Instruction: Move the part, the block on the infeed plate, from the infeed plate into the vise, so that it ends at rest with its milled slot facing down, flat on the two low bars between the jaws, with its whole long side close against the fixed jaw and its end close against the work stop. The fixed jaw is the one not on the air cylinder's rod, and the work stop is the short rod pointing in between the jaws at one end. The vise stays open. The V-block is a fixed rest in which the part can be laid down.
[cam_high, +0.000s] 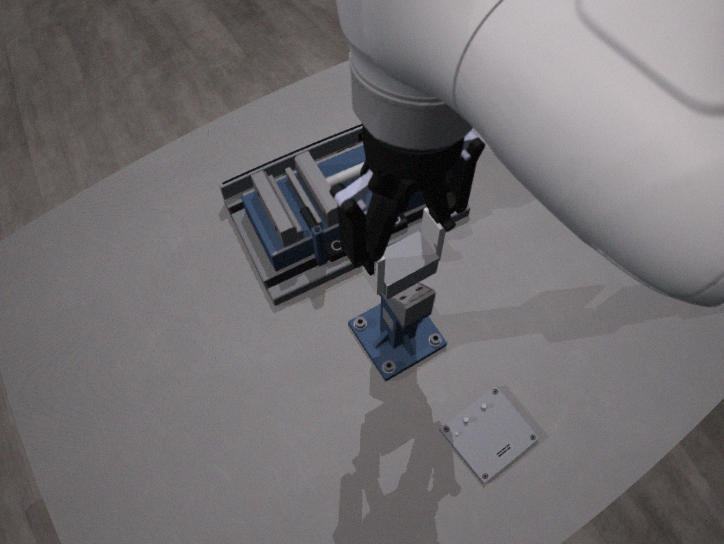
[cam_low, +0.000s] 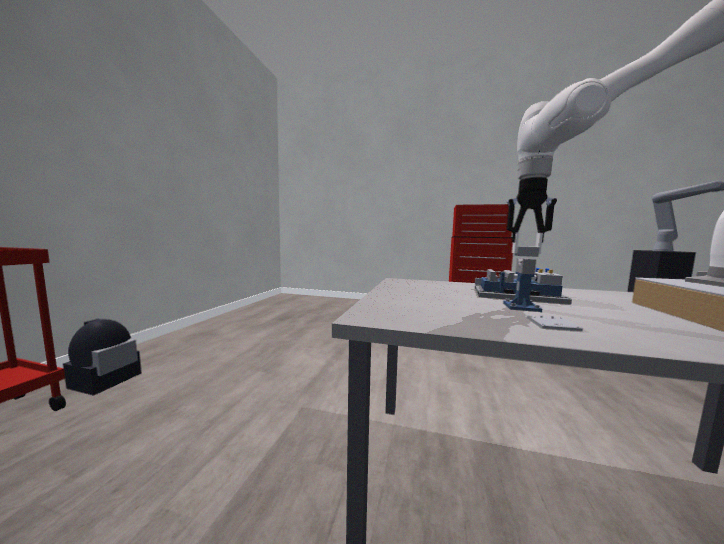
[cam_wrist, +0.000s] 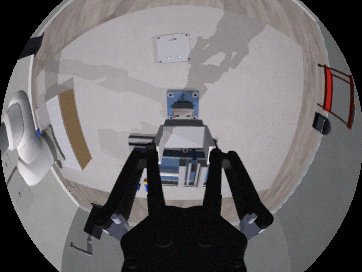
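Now: hand 21 cm to the left of the fixed jaw, 13 cm above it and 3 cm short of it. From my hand the other things lie so: part 3 cm below; work stop 16 cm to the right, 12 cm below, 1 cm ahead; blue post 15 cm below, 13 cm to the right, 1 cm ahead.
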